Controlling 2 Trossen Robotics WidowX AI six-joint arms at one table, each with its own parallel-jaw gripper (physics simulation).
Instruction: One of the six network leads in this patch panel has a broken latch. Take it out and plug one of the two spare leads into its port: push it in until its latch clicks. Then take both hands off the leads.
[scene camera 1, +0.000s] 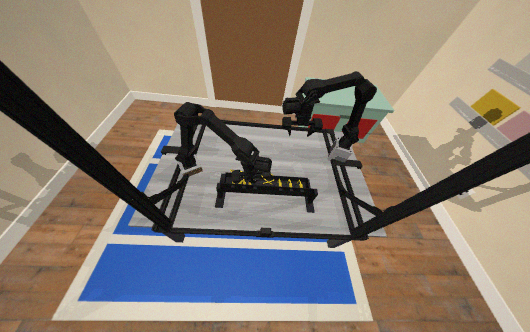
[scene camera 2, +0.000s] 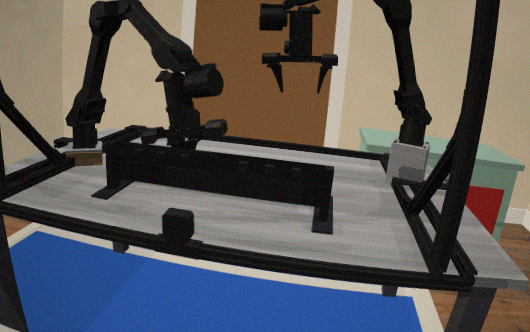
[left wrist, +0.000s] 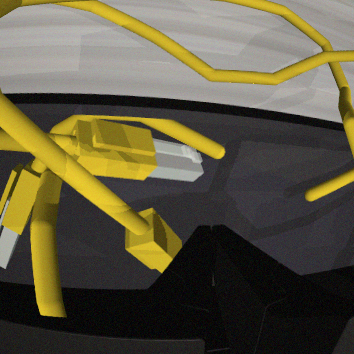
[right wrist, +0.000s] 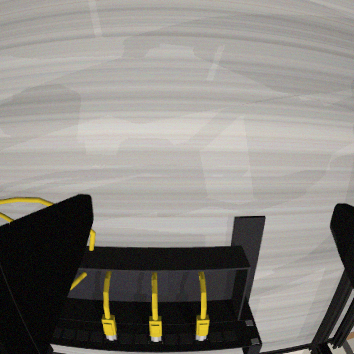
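Seen in the pictures: left gripper, fingertip midpoint: (scene camera 1: 253, 182) (left wrist: 209, 236); right gripper, fingertip midpoint: (scene camera 1: 298, 135) (scene camera 2: 299, 92) (right wrist: 219, 212); left arm's base, link origin: (scene camera 1: 188, 163) (scene camera 2: 84, 145); right arm's base, link origin: (scene camera 1: 344, 144) (scene camera 2: 411, 142).
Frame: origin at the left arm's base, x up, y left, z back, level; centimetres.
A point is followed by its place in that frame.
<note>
The black patch panel (scene camera 1: 310, 193) @(x 1.6, y -47.4, z -47.0 cm) (scene camera 2: 231, 179) @(x 1.2, y -37.4, z -31.4 cm) (right wrist: 165, 258) stands mid-table with yellow leads in it. Three leads (scene camera 1: 290, 182) @(x 4.2, y -38.1, z -40.3 cm) (right wrist: 155, 324) @(x 4.8, y -38.8, z -39.8 cm) sit plugged in its right half. My left gripper (scene camera 1: 251, 179) @(x 0.5, y -27.5, z -24.9 cm) (scene camera 2: 181, 143) (left wrist: 209, 236) @(x 0.5, y -27.5, z -24.9 cm) is shut and empty, low over the panel's left half. In the left wrist view a yellow plug (left wrist: 154, 240) @(x 0.9, y -26.4, z -23.3 cm) lies just left of the closed fingers, its clear tip hidden. A second plug (left wrist: 116, 149) @(x 0.6, y -23.3, z -23.7 cm) with a clear tip lies loose behind it, and a third (left wrist: 15, 207) @(x -0.8, y -23.5, z -19.1 cm) at the left edge, among tangled yellow cables. My right gripper (scene camera 1: 299, 134) @(x 17.8, y -22.7, z -53.3 cm) (scene camera 2: 300, 91) @(x 17.8, y -22.7, z -53.3 cm) (right wrist: 219, 212) @(x 17.8, y -22.7, z -53.3 cm) is open and empty, high above the table's back.
A black frame (scene camera 1: 264, 232) @(x 0.9, y -51.7, z -16.5 cm) rims the grey table, with a small black block (scene camera 2: 178, 224) @(x -0.5, y -52.7, z -17.4 cm) on its front rail. A teal cabinet (scene camera 1: 362, 105) stands behind the right arm's grey base (scene camera 2: 406, 158) @(x 3.8, y -36.9, z -80.0 cm). Blue mats lie on the floor in front.
</note>
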